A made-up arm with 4 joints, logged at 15 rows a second.
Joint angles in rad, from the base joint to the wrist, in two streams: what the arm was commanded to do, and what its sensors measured. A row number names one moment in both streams.
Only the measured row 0 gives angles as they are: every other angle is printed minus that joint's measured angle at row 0.
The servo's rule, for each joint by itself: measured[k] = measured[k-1] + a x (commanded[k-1-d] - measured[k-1]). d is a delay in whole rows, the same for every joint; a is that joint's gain. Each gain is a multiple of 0.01, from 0.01 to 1. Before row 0 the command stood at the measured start. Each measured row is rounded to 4 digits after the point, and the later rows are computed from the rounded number. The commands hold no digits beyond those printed.
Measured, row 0:
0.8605 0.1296 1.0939 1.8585
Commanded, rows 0 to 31:
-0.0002 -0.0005 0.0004 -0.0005
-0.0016 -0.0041 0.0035 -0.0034
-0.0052 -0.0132 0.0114 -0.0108
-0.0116 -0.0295 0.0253 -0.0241
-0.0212 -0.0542 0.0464 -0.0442
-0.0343 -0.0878 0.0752 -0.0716
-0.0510 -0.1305 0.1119 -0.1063
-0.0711 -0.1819 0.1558 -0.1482
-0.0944 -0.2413 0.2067 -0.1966
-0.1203 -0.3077 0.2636 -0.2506
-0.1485 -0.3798 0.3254 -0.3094
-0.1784 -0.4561 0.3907 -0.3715
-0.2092 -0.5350 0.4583 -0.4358
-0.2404 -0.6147 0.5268 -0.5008
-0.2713 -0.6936 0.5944 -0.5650
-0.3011 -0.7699 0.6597 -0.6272
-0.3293 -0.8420 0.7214 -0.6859
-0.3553 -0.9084 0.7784 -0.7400
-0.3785 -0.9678 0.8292 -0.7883
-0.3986 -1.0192 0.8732 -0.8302
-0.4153 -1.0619 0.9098 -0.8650
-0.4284 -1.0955 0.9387 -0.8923
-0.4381 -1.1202 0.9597 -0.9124
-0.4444 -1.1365 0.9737 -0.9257
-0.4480 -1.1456 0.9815 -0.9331
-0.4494 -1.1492 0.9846 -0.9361
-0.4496 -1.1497 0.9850 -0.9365
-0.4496 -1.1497 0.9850 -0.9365
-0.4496 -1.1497 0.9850 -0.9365
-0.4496 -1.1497 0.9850 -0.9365
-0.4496 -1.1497 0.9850 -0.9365
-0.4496 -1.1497 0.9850 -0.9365
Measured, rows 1 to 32:
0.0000 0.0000 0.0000 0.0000
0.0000 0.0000 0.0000 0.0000
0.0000 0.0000 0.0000 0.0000
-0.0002 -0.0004 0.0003 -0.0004
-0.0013 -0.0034 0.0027 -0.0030
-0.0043 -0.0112 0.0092 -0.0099
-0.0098 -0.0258 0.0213 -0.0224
-0.0185 -0.0485 0.0401 -0.0416
-0.0305 -0.0799 0.0664 -0.0680
-0.0461 -0.1204 0.1005 -0.1017
-0.0651 -0.1696 0.1420 -0.1426
-0.0874 -0.2270 0.1905 -0.1901
-0.1124 -0.2916 0.2453 -0.2433
-0.1398 -0.3622 0.3054 -0.3015
-0.1691 -0.4373 0.3694 -0.3631
-0.1996 -0.5155 0.4361 -0.4271
-0.2306 -0.5949 0.5041 -0.4920
-0.2615 -0.6739 0.5718 -0.5562
-0.2916 -0.7507 0.6377 -0.6187
-0.3203 -0.8237 0.7005 -0.6778
-0.3469 -0.8915 0.7589 -0.7325
-0.3709 -0.9525 0.8116 -0.7816
-0.3920 -1.0059 0.8578 -0.8244
-0.4097 -1.0507 0.8968 -0.8601
-0.4239 -1.0865 0.9282 -0.8884
-0.4347 -1.1135 0.9518 -0.9095
-0.4421 -1.1319 0.9682 -0.9238
-0.4466 -1.1429 0.9782 -0.9320
-0.4487 -1.1479 0.9830 -0.9356
-0.4494 -1.1493 0.9845 -0.9364
-0.4496 -1.1496 0.9849 -0.9365
-0.4496 -1.1497 0.9850 -0.9365
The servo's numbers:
d 3
a 0.76 0.80 0.75 0.88

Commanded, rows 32 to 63:
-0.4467 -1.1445 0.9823 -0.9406
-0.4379 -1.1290 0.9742 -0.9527
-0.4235 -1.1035 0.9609 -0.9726
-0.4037 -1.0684 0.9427 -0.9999
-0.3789 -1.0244 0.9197 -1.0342
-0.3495 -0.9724 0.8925 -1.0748
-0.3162 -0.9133 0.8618 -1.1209
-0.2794 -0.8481 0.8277 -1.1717
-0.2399 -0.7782 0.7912 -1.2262
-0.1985 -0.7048 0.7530 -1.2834
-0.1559 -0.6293 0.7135 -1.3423
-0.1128 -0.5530 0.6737 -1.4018
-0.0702 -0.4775 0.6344 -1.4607
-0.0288 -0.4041 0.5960 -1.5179
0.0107 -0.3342 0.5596 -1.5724
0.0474 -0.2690 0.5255 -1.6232
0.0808 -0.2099 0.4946 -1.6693
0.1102 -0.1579 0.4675 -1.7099
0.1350 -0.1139 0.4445 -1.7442
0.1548 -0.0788 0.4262 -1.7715
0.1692 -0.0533 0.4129 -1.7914
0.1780 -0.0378 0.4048 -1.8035
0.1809 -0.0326 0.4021 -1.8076
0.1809 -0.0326 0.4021 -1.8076
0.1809 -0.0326 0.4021 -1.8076
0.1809 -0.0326 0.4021 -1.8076
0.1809 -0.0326 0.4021 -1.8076
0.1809 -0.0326 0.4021 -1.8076
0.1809 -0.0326 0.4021 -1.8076
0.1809 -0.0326 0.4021 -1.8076
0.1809 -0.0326 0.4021 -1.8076
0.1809 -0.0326 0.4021 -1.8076
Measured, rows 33 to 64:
-0.4496 -1.1497 0.9850 -0.9365
-0.4496 -1.1497 0.9850 -0.9365
-0.4496 -1.1497 0.9850 -0.9365
-0.4474 -1.1455 0.9830 -0.9401
-0.4402 -1.1323 0.9764 -0.9512
-0.4275 -1.1093 0.9648 -0.9700
-0.4094 -1.0766 0.9482 -0.9963
-0.3862 -1.0348 0.9268 -1.0297
-0.3583 -0.9849 0.9011 -1.0694
-0.3263 -0.9276 0.8716 -1.1147
-0.2907 -0.8640 0.8387 -1.1649
-0.2521 -0.7954 0.8031 -1.2188
-0.2114 -0.7229 0.7655 -1.2756
-0.1692 -0.6480 0.7265 -1.3343
-0.1263 -0.5720 0.6869 -1.3937
-0.0837 -0.4964 0.6475 -1.4527
-0.0420 -0.4226 0.6089 -1.5101
-0.0019 -0.3519 0.5719 -1.5649
0.0356 -0.2856 0.5371 -1.6162
0.0700 -0.2250 0.5052 -1.6629
0.1006 -0.1713 0.4769 -1.7043
0.1267 -0.1254 0.4526 -1.7394
0.1481 -0.0881 0.4328 -1.7676
0.1641 -0.0603 0.4179 -1.7885
0.1747 -0.0423 0.4081 -1.8017
0.1794 -0.0345 0.4036 -1.8069
0.1805 -0.0330 0.4025 -1.8075
0.1808 -0.0327 0.4022 -1.8076
0.1809 -0.0326 0.4021 -1.8076
0.1809 -0.0326 0.4021 -1.8076
0.1809 -0.0326 0.4021 -1.8076
0.1809 -0.0326 0.4021 -1.8076

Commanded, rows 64 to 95:
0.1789 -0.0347 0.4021 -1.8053
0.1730 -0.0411 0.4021 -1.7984
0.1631 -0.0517 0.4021 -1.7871
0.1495 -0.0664 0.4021 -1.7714
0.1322 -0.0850 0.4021 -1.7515
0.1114 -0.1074 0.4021 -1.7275
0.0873 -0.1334 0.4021 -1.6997
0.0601 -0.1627 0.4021 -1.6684
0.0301 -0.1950 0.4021 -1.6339
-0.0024 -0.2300 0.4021 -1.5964
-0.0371 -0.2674 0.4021 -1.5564
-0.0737 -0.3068 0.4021 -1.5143
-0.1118 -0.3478 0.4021 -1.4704
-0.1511 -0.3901 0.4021 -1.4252
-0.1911 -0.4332 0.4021 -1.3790
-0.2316 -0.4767 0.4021 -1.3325
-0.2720 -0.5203 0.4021 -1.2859
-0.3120 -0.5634 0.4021 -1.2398
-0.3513 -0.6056 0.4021 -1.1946
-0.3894 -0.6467 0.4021 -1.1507
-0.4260 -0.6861 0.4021 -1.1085
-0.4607 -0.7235 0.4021 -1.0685
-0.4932 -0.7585 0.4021 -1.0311
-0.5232 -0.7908 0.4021 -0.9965
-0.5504 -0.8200 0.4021 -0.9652
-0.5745 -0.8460 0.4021 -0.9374
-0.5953 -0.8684 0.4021 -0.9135
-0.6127 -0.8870 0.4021 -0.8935
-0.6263 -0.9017 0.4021 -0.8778
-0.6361 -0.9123 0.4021 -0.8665
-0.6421 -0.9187 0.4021 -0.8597
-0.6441 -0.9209 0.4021 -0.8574
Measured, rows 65 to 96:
0.1809 -0.0326 0.4021 -1.8076
0.1809 -0.0326 0.4021 -1.8076
0.1809 -0.0326 0.4021 -1.8076
0.1794 -0.0343 0.4021 -1.8056
0.1745 -0.0397 0.4021 -1.7993
0.1658 -0.0493 0.4021 -1.7886
0.1534 -0.0630 0.4021 -1.7735
0.1373 -0.0806 0.4021 -1.7541
0.1176 -0.1020 0.4021 -1.7307
0.0946 -0.1271 0.4021 -1.7034
0.0684 -0.1556 0.4021 -1.6726
0.0393 -0.1871 0.4021 -1.6385
0.0076 -0.2214 0.4021 -1.6015
-0.0264 -0.2582 0.4021 -1.5618
-0.0623 -0.2971 0.4021 -1.5200
-0.0999 -0.3377 0.4021 -1.4764
-0.1388 -0.3796 0.4021 -1.4313
-0.1785 -0.4225 0.4021 -1.3853
-0.2189 -0.4659 0.4021 -1.3388
-0.2593 -0.5094 0.4021 -1.2922
-0.2994 -0.5526 0.4021 -1.2461
-0.3388 -0.5950 0.4021 -1.2008
-0.3773 -0.6364 0.4021 -1.1567
-0.4143 -0.6762 0.4021 -1.1143
-0.4496 -0.7140 0.4021 -1.0740
-0.4827 -0.7496 0.4021 -1.0362
-0.5135 -0.7826 0.4021 -1.0013
-0.5415 -0.8125 0.4021 -0.9695
-0.5666 -0.8393 0.4021 -0.9413
-0.5884 -0.8626 0.4021 -0.9168
-0.6069 -0.8821 0.4021 -0.8963
-0.6216 -0.8978 0.4021 -0.8800

